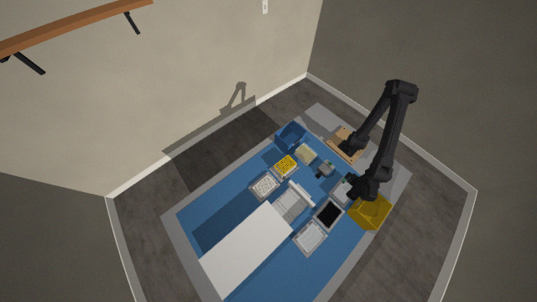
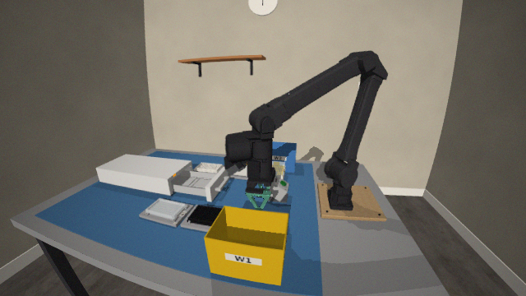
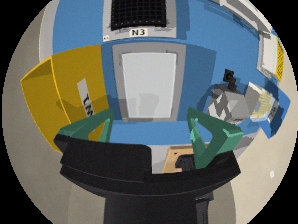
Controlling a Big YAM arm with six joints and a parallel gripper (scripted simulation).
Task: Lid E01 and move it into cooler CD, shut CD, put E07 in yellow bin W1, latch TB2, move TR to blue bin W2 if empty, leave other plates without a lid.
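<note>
The grey plate lid lies 8 cm below my hand. The rest, counted from my hand: grey lid park nest: 9 cm below; done key block: 3 cm behind, 17 cm to the right, 4 cm below; yellow bin W1: 16 cm to the left, 5 cm below.
</note>
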